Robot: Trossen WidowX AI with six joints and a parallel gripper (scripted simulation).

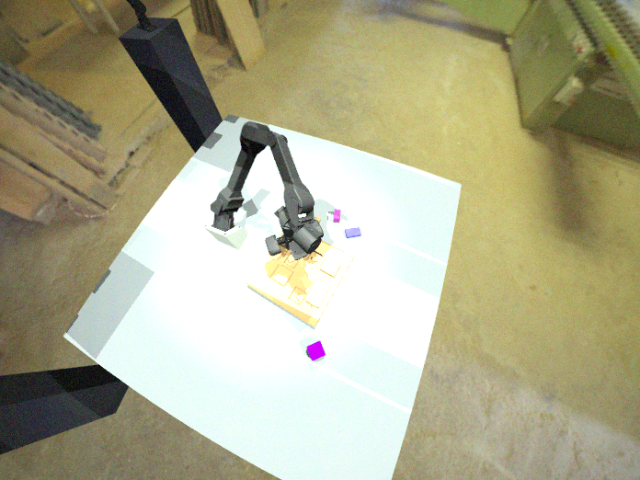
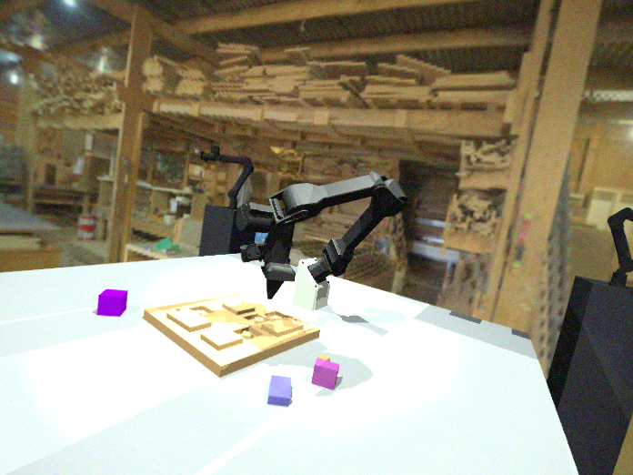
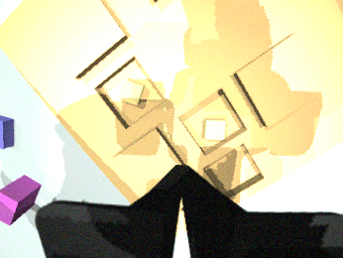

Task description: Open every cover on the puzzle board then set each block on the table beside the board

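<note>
Right now the tan puzzle board is 70 mm below my gripper tip, 50 mm to the right of it and 50 mm ahead of it. The rest, counted from my gripper tip: pink block 200 mm to the left, 90 mm ahead, 70 mm below; purple block 310 mm to the right, 180 mm ahead, 60 mm below; lavender block 170 mm ahead, 160 mm to the left, 80 mm below.
</note>
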